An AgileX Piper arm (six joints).
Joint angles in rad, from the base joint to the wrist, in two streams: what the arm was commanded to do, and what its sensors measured. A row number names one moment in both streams.
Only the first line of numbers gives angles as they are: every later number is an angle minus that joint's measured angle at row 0.
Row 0, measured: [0.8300 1.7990 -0.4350 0.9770 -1.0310 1.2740]
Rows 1 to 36, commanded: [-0.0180 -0.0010 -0.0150 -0.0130 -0.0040 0.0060]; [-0.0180 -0.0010 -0.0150 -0.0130 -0.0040 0.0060]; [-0.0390 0.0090 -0.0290 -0.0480 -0.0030 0.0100]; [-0.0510 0.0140 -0.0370 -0.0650 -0.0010 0.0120]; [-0.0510 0.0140 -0.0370 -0.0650 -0.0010 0.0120]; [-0.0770 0.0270 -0.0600 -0.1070 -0.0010 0.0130]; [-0.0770 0.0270 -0.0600 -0.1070 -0.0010 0.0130]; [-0.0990 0.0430 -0.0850 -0.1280 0.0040 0.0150]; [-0.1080 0.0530 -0.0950 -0.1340 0.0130 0.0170]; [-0.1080 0.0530 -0.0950 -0.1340 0.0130 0.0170]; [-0.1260 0.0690 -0.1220 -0.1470 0.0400 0.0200]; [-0.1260 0.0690 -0.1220 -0.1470 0.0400 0.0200]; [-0.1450 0.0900 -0.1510 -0.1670 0.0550 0.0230]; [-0.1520 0.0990 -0.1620 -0.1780 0.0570 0.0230]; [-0.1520 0.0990 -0.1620 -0.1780 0.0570 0.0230]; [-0.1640 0.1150 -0.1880 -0.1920 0.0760 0.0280]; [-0.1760 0.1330 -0.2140 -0.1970 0.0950 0.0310]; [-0.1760 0.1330 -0.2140 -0.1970 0.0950 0.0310]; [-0.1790 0.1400 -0.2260 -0.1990 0.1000 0.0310]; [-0.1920 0.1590 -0.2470 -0.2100 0.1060 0.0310]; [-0.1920 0.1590 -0.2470 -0.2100 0.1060 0.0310]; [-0.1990 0.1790 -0.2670 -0.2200 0.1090 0.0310]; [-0.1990 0.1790 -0.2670 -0.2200 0.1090 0.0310]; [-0.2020 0.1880 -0.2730 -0.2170 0.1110 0.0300]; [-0.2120 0.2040 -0.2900 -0.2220 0.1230 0.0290]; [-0.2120 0.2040 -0.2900 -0.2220 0.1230 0.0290]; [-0.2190 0.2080 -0.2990 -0.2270 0.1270 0.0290]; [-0.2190 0.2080 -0.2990 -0.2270 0.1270 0.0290]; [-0.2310 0.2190 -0.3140 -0.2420 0.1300 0.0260]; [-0.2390 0.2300 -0.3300 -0.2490 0.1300 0.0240]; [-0.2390 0.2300 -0.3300 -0.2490 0.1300 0.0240]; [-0.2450 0.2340 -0.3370 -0.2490 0.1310 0.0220]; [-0.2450 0.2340 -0.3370 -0.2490 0.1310 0.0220]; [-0.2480 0.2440 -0.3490 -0.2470 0.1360 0.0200]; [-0.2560 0.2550 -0.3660 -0.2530 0.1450 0.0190]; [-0.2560 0.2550 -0.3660 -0.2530 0.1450 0.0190]
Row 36, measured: [-0.2450 0.2460 -0.3420 -0.2390 0.1350 0.0250]
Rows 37 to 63, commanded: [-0.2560 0.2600 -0.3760 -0.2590 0.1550 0.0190]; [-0.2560 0.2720 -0.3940 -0.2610 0.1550 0.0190]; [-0.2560 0.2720 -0.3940 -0.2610 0.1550 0.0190]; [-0.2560 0.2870 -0.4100 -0.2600 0.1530 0.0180]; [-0.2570 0.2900 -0.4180 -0.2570 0.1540 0.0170]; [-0.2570 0.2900 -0.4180 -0.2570 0.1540 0.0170]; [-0.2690 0.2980 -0.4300 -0.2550 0.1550 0.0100]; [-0.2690 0.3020 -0.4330 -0.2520 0.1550 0.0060]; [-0.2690 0.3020 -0.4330 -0.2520 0.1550 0.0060]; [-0.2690 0.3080 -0.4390 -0.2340 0.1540 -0.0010]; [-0.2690 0.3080 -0.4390 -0.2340 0.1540 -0.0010]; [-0.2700 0.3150 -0.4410 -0.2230 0.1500 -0.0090]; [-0.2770 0.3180 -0.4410 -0.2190 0.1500 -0.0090]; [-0.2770 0.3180 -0.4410 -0.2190 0.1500 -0.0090]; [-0.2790 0.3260 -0.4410 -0.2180 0.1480 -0.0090]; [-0.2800 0.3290 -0.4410 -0.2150 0.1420 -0.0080]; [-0.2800 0.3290 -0.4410 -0.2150 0.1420 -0.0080]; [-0.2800 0.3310 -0.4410 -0.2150 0.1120 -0.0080]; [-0.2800 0.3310 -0.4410 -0.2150 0.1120 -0.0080]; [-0.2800 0.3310 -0.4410 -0.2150 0.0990 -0.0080]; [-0.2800 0.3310 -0.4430 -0.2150 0.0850 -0.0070]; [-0.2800 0.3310 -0.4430 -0.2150 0.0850 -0.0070]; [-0.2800 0.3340 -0.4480 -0.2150 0.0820 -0.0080]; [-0.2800 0.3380 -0.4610 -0.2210 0.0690 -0.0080]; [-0.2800 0.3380 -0.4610 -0.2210 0.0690 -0.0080]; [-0.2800 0.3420 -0.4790 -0.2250 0.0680 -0.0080]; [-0.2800 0.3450 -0.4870 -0.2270 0.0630 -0.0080]
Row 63, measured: [-0.2720 0.3440 -0.4440 -0.2060 0.1250 0.0070]
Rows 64 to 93, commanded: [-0.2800 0.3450 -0.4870 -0.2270 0.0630 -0.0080]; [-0.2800 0.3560 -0.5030 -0.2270 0.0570 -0.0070]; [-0.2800 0.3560 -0.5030 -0.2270 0.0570 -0.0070]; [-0.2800 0.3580 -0.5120 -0.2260 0.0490 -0.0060]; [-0.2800 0.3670 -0.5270 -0.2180 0.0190 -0.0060]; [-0.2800 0.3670 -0.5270 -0.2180 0.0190 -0.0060]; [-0.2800 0.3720 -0.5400 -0.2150 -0.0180 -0.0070]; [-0.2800 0.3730 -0.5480 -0.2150 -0.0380 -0.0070]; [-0.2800 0.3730 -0.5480 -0.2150 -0.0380 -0.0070]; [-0.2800 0.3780 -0.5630 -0.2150 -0.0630 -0.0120]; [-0.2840 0.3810 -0.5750 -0.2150 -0.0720 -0.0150]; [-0.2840 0.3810 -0.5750 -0.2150 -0.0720 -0.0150]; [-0.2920 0.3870 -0.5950 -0.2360 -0.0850 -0.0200]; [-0.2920 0.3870 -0.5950 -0.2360 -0.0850 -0.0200]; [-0.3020 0.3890 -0.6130 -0.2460 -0.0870 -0.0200]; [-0.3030 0.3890 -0.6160 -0.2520 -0.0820 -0.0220]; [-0.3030 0.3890 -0.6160 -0.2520 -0.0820 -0.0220]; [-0.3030 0.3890 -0.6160 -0.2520 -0.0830 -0.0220]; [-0.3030 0.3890 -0.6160 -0.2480 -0.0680 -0.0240]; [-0.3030 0.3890 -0.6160 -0.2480 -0.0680 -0.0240]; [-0.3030 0.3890 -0.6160 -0.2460 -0.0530 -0.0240]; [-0.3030 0.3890 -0.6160 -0.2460 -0.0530 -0.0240]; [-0.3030 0.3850 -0.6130 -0.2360 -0.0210 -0.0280]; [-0.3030 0.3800 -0.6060 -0.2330 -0.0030 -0.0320]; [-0.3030 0.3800 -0.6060 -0.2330 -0.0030 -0.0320]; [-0.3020 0.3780 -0.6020 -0.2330 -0.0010 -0.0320]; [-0.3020 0.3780 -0.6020 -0.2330 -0.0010 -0.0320]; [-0.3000 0.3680 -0.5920 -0.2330 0.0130 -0.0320]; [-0.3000 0.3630 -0.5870 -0.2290 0.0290 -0.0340]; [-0.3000 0.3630 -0.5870 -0.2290 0.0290 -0.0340]
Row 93, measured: [-0.2620 0.3880 -0.5260 -0.1160 0.1420 -0.0160]
